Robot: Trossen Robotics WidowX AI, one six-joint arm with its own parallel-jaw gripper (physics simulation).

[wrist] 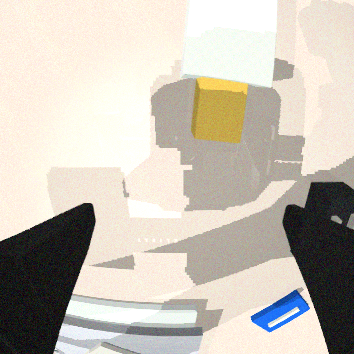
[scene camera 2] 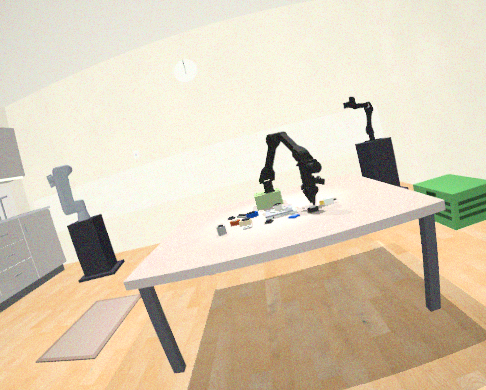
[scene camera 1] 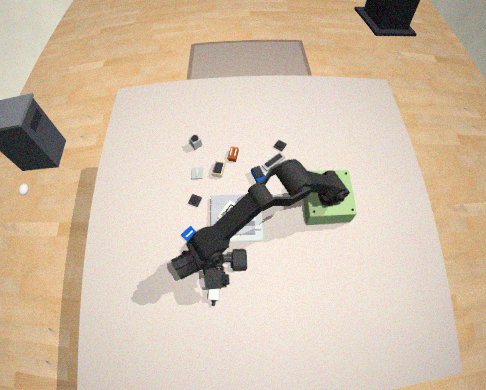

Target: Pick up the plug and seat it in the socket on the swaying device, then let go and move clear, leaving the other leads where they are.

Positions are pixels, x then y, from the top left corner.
my gripper: open, holds nothing
a white plug (wrist: pixel 225 53): on the table
